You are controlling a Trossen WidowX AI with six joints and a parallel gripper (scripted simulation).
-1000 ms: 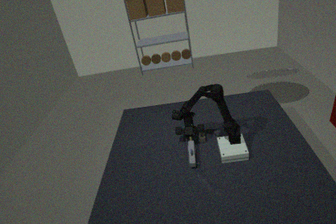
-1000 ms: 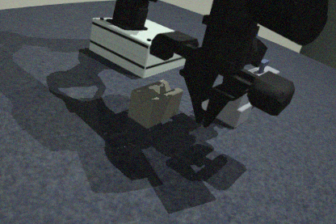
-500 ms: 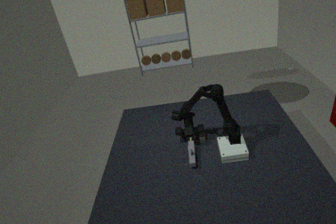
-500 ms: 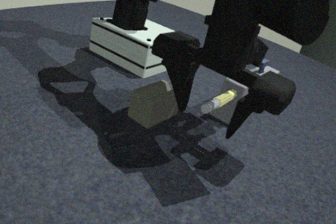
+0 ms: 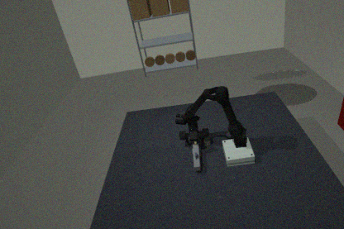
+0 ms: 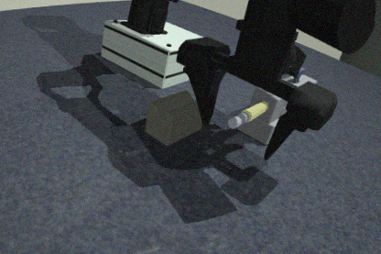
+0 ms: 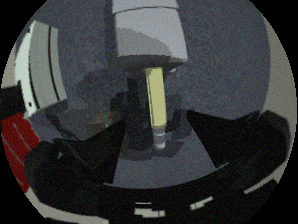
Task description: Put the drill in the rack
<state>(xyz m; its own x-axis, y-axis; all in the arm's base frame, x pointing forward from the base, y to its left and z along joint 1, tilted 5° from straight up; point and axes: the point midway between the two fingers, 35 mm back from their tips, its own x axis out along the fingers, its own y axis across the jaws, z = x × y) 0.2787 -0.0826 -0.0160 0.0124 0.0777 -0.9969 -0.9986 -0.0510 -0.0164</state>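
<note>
Right now the yellow drill is 40 mm to the left of my gripper tip and 30 mm above it. The rest, counted from my gripper tip: light grey holder block: 10 mm behind, 140 mm to the left, 20 mm above; rack: 80 mm behind, 30 mm to the right; small dark key: 10 mm behind, 170 mm to the left, 30 mm above.
</note>
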